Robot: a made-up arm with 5 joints. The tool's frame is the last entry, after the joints.
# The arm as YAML. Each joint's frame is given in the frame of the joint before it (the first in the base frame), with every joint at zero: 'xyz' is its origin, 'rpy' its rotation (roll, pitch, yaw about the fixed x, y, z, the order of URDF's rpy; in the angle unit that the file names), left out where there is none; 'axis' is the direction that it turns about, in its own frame. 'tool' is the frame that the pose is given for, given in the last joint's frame.
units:
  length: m
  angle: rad
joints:
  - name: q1
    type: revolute
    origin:
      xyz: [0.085, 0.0, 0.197]
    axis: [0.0, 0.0, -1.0]
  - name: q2
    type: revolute
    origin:
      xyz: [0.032, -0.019, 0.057]
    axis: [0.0, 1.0, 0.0]
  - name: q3
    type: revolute
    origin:
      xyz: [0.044, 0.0, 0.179]
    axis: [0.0, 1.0, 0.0]
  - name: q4
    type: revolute
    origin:
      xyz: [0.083, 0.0, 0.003]
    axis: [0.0, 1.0, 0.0]
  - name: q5
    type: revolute
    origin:
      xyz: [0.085, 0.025, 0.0]
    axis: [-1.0, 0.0, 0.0]
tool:
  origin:
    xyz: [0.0, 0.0, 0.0]
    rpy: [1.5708, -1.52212, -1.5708]
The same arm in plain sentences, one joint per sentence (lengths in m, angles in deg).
The arm has five revolute joints in a row. What follows holds with every joint at zero, and every direction is one of the base frame's. Joint 1 sits 0.0850 m along +x and 0.1970 m along +z from the base frame's origin and rotates about -z. Joint 2 sits 0.0320 m along +x and 0.0190 m along -y and 0.0570 m along +z from joint 1 and rotates about +y. Joint 3 sits 0.0440 m along +x and 0.1790 m along +z from joint 2 and rotates about +y. Joint 4 sits 0.0830 m along +x and 0.0030 m along +z from joint 3 and rotates about +y. Joint 5 sits 0.0850 m along +x and 0.0250 m along +y from joint 4 and rotates about -x. The tool frame, which is the frame that the pose is given for, sits at the same point as joint 5; its axes are the base frame's turned by roll 90.00, pitch -87.21 and yaw -90.00 deg (as in URDF: about the fixed x, then y, then z).
